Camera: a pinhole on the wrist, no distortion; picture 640 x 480 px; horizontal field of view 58.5 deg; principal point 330.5 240.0 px. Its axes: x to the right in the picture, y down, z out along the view. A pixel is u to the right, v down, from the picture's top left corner.
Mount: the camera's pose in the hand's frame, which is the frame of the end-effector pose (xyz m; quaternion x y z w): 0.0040 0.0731 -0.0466 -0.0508 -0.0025 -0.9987 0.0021
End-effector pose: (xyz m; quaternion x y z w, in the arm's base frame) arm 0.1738 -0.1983 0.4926 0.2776 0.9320 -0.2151 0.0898
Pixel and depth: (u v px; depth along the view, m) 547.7 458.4 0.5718
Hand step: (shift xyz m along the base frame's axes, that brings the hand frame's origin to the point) 0.0736 -0.4272 -0.3918
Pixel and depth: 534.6 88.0 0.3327
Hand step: 0.1719 -0.0495 -0.2978
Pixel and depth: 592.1 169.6 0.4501
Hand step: 0.2217 -0.1666 -0.3770
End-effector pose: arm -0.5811 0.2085 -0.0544 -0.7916 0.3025 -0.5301 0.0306
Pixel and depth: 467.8 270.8 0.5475
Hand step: 0.4001 -0.1403 -0.2985
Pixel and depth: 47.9 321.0 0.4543
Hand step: 0.3929 -0.2540 0.0534
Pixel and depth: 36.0 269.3 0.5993
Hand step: 0.5187 -0.3695 0.0621
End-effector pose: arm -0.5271 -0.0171 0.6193 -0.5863 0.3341 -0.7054 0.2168
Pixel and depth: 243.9 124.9 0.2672
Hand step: 0.1823 -0.1840 -0.0255
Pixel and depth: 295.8 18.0 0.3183
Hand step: 0.2310 -0.2320 -0.0827
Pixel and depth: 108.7 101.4 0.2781
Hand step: 0.1700 -0.2419 0.0112
